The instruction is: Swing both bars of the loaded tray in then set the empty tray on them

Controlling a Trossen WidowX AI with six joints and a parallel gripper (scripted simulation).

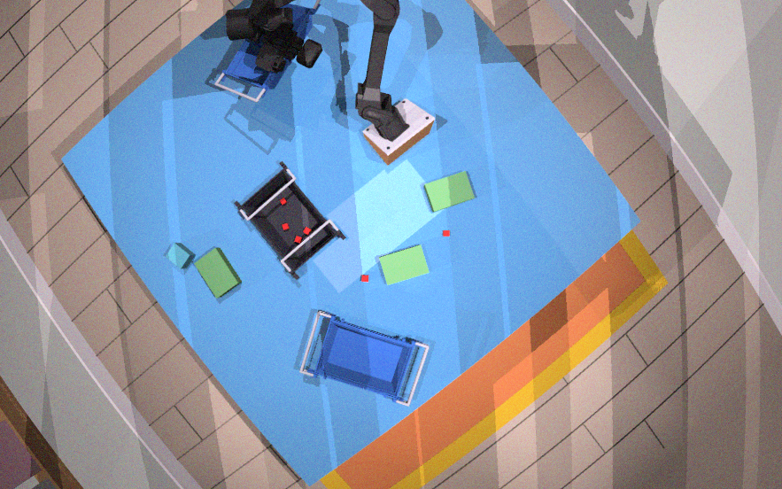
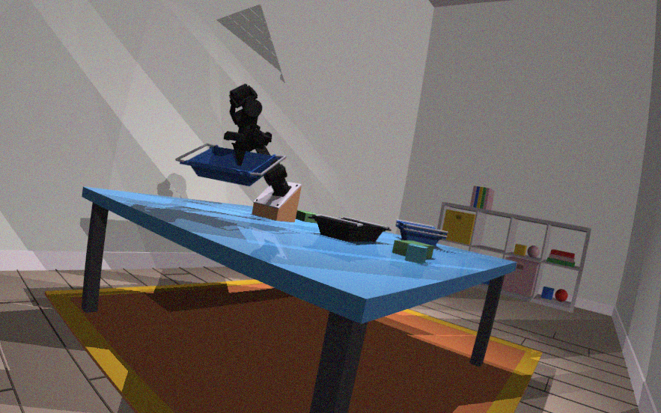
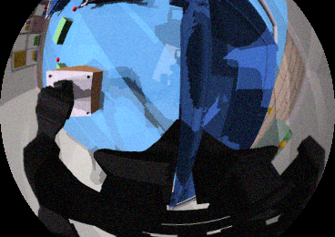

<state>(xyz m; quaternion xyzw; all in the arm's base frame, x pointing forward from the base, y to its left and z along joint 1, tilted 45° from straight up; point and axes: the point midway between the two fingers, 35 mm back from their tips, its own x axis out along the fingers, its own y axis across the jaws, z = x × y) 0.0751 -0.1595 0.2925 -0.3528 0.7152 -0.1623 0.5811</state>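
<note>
My gripper tip is now 2 cm short of the blue plastic tray and 7 cm to the left of it. From my gripper tip the other things lie so: teal cube 61 cm ahead, 14 cm to the left, 16 cm below.
</note>
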